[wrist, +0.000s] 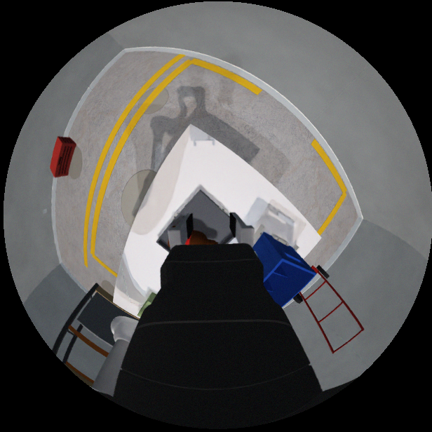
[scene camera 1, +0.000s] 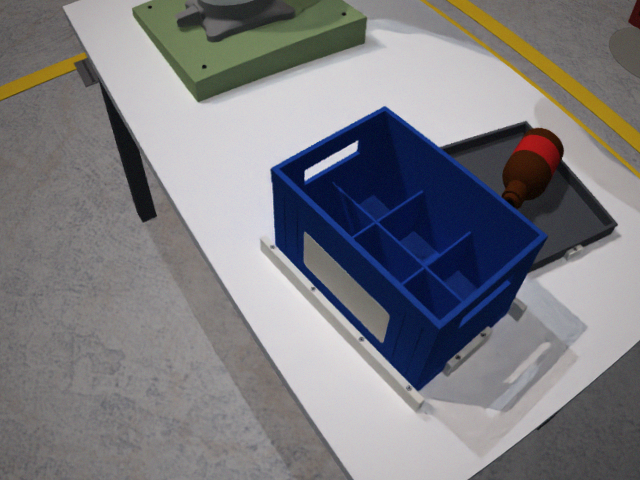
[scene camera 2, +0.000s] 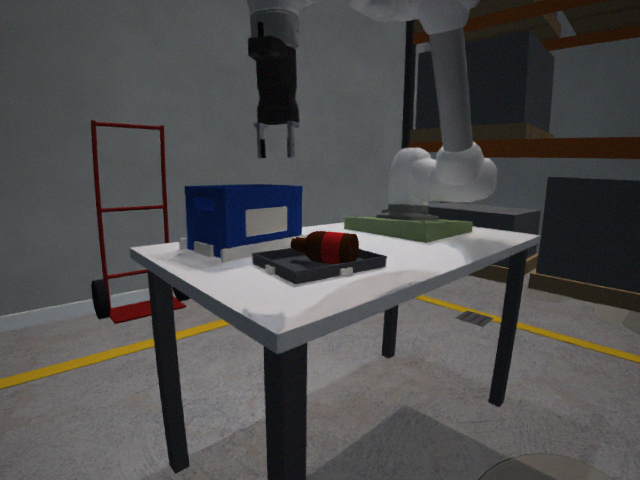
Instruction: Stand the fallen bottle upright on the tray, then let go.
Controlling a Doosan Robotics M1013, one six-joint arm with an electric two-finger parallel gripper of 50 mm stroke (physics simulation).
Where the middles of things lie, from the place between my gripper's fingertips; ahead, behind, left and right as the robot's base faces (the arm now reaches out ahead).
Now: hand 200 mm above the brown bottle [scene camera 1: 528,171], 160 mm past it and 50 mm to the left of it. Round my hand: pale rail [scene camera 1: 365,349] (430 mm to the right, 230 mm below, 70 mm behind).
